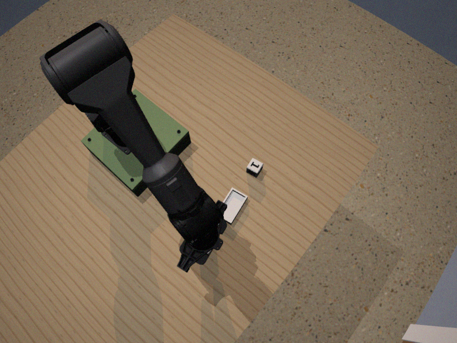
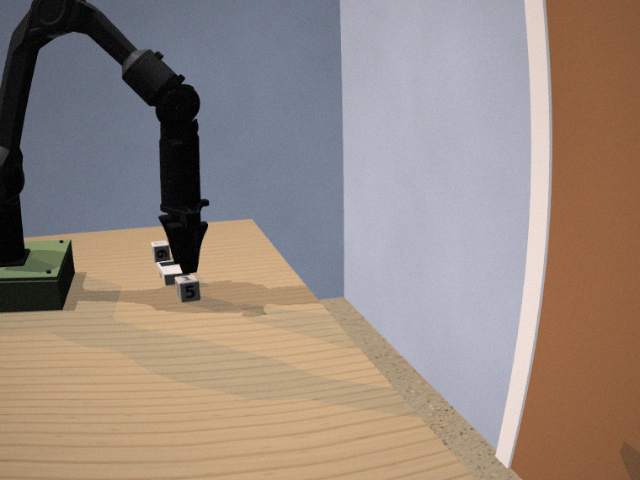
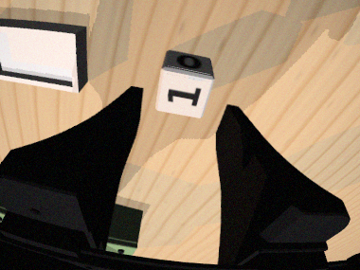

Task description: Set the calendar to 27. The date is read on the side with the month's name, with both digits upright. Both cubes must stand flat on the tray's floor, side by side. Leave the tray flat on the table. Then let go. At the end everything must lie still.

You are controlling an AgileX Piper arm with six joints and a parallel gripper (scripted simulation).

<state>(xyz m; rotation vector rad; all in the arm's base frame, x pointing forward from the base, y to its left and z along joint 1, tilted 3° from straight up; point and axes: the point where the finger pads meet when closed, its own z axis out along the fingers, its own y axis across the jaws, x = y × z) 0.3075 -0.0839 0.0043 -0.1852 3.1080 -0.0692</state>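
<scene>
My gripper is now 110 mm to the right of the white tray, 40 mm above it and 10 mm past it.
</scene>
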